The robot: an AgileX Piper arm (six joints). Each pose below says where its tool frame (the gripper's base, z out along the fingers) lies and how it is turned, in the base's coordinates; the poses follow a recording.
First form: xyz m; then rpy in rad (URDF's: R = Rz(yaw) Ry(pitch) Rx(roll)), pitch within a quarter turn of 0, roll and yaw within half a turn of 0.
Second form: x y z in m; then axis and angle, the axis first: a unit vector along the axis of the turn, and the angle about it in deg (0 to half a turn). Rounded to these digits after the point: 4 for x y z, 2 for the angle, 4 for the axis.
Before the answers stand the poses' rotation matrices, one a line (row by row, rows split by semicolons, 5 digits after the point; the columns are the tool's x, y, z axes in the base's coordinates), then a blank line. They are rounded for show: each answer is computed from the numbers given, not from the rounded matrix.
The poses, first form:
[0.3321 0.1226 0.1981 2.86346 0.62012 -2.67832]
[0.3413 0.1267 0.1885 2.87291 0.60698 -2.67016]
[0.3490 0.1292 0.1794 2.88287 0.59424 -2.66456]
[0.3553 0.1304 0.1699 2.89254 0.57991 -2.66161]
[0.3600 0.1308 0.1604 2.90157 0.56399 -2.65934]
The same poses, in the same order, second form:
-0.72803 -0.57244 0.37720; -0.36367 0.78891 0.49534; -0.58113 0.22344 -0.78253
-0.73178 -0.57277 0.36938; -0.37304 0.79019 0.48626; -0.57039 0.21804 -0.79190
-0.73607 -0.57112 0.36335; -0.38044 0.79303 0.47579; -0.55988 0.21199 -0.80100
-0.74199 -0.56732 0.35722; -0.38627 0.79727 0.46385; -0.54795 0.20619 -0.81070
-0.74874 -0.56307 0.34977; -0.39195 0.80162 0.45142; -0.53456 0.20091 -0.82090

[0.3321 0.1226 0.1981 -0.2671 0.9416 0.2051 149.41]
[0.3413 0.1267 0.1885 -0.2689 0.9421 0.2002 150.08]
[0.3490 0.1292 0.1794 -0.2695 0.9431 0.1948 150.69]
[0.3553 0.1304 0.1699 -0.2689 0.9445 0.1889 151.37]
[0.3600 0.1308 0.1604 -0.2680 0.9459 0.1830 152.13]

